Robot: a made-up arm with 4 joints. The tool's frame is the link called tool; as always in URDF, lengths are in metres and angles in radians. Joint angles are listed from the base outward. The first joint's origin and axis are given. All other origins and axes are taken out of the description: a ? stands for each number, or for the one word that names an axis. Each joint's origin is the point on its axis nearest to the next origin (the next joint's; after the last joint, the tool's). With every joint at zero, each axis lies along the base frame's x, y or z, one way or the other. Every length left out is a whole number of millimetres.
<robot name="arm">
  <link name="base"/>
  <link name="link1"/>
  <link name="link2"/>
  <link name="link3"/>
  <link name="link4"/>
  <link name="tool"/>
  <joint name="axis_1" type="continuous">
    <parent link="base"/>
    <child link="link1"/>
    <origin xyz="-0.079 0 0.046"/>
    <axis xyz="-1 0 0"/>
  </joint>
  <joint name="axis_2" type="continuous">
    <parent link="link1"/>
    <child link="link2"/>
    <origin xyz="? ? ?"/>
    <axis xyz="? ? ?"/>
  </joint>
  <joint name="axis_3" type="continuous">
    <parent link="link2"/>
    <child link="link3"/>
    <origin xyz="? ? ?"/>
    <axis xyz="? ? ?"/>
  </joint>
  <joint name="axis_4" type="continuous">
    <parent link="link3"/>
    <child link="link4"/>
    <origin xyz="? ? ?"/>
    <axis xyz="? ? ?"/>
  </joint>
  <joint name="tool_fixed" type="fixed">
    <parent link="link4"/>
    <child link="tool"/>
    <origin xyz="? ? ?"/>
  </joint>
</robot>
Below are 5 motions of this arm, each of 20 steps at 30 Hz.
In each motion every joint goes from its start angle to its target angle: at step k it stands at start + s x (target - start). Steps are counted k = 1, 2, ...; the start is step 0. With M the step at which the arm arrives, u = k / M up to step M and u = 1 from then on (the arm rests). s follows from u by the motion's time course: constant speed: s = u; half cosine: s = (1 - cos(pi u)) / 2; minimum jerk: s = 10 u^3 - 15 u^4 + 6 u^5.
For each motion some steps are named. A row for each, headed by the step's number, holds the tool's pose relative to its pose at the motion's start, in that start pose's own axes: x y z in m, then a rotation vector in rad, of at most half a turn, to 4 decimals.
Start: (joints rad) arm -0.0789 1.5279 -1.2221 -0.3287
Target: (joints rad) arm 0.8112 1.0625 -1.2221 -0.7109
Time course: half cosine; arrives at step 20
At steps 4, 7, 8, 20:
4: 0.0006 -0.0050 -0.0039 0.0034 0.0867 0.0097
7: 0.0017 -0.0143 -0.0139 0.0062 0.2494 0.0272
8: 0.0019 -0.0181 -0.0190 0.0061 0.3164 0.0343
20: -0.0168 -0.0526 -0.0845 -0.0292 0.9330 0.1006

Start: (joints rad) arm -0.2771 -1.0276 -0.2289 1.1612
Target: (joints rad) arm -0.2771 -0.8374 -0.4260 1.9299
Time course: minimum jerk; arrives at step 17
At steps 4, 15, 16, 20:
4: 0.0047 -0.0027 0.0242 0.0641 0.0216 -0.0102
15: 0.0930 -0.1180 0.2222 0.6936 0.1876 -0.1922
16: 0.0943 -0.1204 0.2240 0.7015 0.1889 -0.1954
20: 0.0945 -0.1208 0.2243 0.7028 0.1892 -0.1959

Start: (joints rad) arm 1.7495 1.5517 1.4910 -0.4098
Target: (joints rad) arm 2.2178 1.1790 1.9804 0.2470
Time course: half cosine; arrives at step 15
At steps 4, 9, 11, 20:
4: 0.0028 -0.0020 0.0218 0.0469 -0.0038 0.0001
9: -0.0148 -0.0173 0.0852 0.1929 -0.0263 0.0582
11: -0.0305 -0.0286 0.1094 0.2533 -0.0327 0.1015
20: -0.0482 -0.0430 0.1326 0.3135 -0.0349 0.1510

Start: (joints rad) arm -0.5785 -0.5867 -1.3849 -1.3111
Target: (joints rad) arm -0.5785 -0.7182 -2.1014 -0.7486
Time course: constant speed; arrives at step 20
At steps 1, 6, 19, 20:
1: -0.0100 -0.0028 0.0132 0.0346 0.0107 0.0342
6: -0.0540 -0.0285 0.0792 0.2075 0.0755 0.2016
19: -0.0964 -0.1627 0.2305 0.6391 0.3305 0.6078
20: -0.0945 -0.1751 0.2398 0.6702 0.3554 0.6372

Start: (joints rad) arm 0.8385 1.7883 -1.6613 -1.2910
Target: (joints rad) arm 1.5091 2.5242 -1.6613 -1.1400
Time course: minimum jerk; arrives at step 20
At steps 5, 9, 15, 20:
5: -0.0256 0.0200 -0.0173 -0.0618 0.0089 0.0674
9: -0.1124 0.0618 -0.0726 -0.2441 0.0105 0.2647
15: -0.2702 0.0665 -0.1725 -0.5341 -0.0655 0.5757
20: -0.3028 0.0570 -0.1946 -0.5933 -0.0942 0.6392

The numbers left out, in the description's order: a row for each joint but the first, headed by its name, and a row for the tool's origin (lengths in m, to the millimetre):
axis_2: xyz 0 -0.107 -0.124, axis 0 0 1
axis_3: xyz 0.058 0.109 0, axis 0 -1 0
axis_4: xyz -0.01 0 0.084, axis 1 0 0
tool: xyz 0 0.398 0.032

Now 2 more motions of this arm.
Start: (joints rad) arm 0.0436 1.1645 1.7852 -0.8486
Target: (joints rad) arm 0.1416 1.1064 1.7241 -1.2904
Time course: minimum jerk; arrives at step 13
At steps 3, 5, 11, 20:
3: -0.0036 0.0003 -0.0164 -0.0413 0.0050 0.0124
5: -0.0131 -0.0020 -0.0567 -0.1429 0.0152 0.0438
11: -0.0469 -0.0406 -0.1845 -0.4764 0.0276 0.1530
20: -0.0482 -0.0432 -0.1895 -0.4904 0.0274 0.1577

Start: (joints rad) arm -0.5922 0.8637 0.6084 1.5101
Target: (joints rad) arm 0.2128 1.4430 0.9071 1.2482
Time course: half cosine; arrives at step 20
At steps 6, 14, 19, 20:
6: 0.0088 0.0182 -0.0187 -0.0631 0.1609 -0.0571
14: 0.0613 0.0752 -0.0409 -0.1279 0.5728 -0.2507
19: 0.0949 0.0938 -0.0431 -0.1157 0.6879 -0.3290
20: 0.0961 0.0943 -0.0432 -0.1151 0.6912 -0.3316

